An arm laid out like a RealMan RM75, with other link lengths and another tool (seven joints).
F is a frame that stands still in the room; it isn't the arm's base.
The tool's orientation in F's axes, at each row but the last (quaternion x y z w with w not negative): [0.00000 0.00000 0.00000 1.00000]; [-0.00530 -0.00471 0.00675 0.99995]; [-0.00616 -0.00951 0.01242 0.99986]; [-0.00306 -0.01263 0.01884 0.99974]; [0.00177 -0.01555 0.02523 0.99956]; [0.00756 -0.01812 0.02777 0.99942]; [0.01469 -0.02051 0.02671 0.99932]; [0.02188 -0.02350 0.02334 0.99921]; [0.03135 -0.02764 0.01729 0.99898]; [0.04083 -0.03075 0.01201 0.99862]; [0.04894 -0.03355 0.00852 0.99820]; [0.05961 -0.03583 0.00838 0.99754]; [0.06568 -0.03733 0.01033 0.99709]
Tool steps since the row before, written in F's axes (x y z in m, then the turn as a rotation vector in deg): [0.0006 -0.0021 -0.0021 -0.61 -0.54 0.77]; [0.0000 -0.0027 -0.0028 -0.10 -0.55 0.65]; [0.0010 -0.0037 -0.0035 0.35 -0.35 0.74]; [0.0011 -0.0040 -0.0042 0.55 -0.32 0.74]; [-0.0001 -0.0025 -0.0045 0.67 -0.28 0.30]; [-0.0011 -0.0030 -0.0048 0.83 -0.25 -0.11]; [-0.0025 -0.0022 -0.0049 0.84 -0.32 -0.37]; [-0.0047 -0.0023 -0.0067 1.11 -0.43 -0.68]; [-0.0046 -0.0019 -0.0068 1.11 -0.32 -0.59]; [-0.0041 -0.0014 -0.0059 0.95 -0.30 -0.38]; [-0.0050 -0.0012 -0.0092 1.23 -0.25 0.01]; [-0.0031 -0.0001 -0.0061 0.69 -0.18 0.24]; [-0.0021 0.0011 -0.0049 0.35 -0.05 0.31]
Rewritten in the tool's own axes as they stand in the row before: [0.0006 -0.0021 -0.0021 -0.61 -0.54 0.77]; [-0.0001 -0.0027 -0.0028 -0.10 -0.56 0.65]; [0.0008 -0.0037 -0.0036 0.36 -0.37 0.73]; [0.0008 -0.0040 -0.0042 0.56 -0.35 0.72]; [-0.0004 -0.0025 -0.0045 0.66 -0.31 0.28]; [-0.0014 -0.0030 -0.0047 0.81 -0.30 -0.14]; [-0.0028 -0.0022 -0.0047 0.81 -0.38 -0.39]; [-0.0051 -0.0024 -0.0064 1.06 -0.51 -0.71]; [-0.0050 -0.0021 -0.0064 1.06 -0.40 -0.63]; [-0.0045 -0.0018 -0.0055 0.92 -0.35 -0.41]; [-0.0056 -0.0020 -0.0087 1.22 -0.27 -0.05]; [-0.0035 -0.0008 -0.0058 0.70 -0.16 0.21]; [-0.0024 0.0005 -0.0048 0.37 -0.02 0.29]
